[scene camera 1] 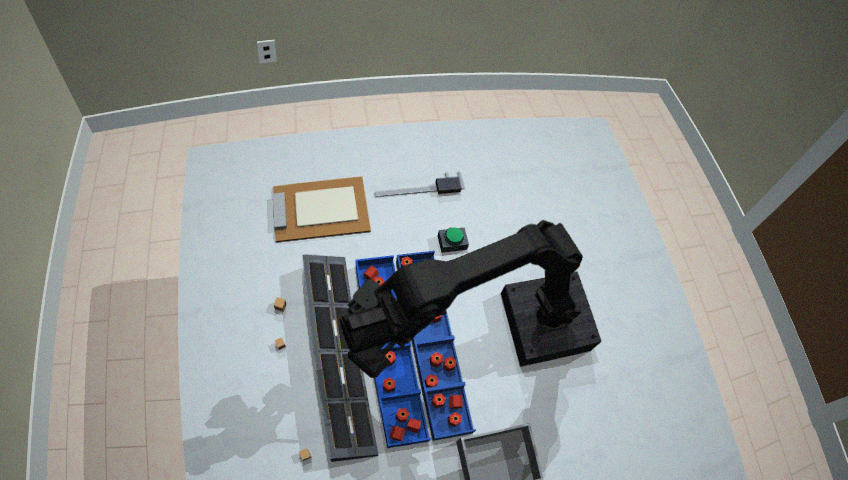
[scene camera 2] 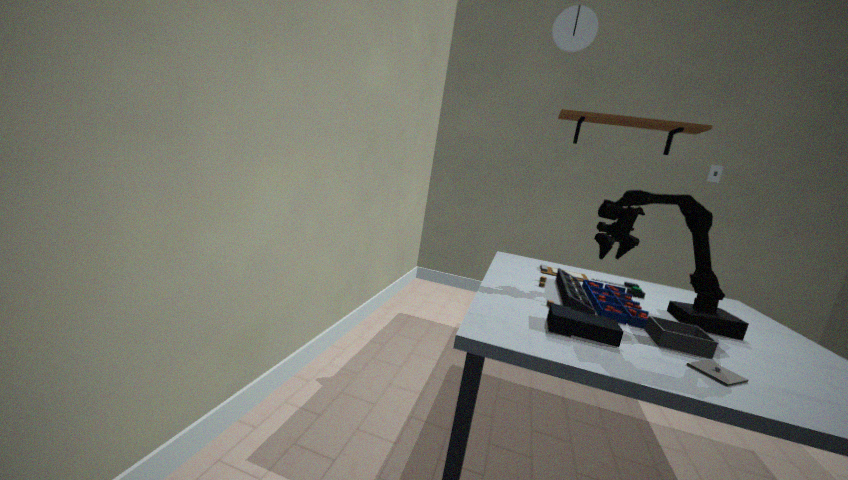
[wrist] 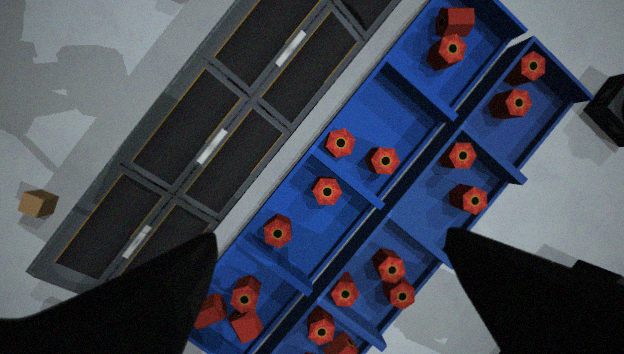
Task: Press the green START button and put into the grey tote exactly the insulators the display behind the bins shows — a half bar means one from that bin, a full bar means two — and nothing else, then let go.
My gripper (scene camera 1: 387,335) is open, with nothing in its grasp. I also see a display (wrist: 41,268), a grey tool (scene camera 1: 449,184), a grey tote (scene camera 1: 515,445) and a dark block (scene camera 2: 562,320).
My gripper is seen too in scene camera 2 (scene camera 2: 608,258) and in the wrist view (wrist: 332,241). The grey tote also shows in scene camera 2 (scene camera 2: 674,335).
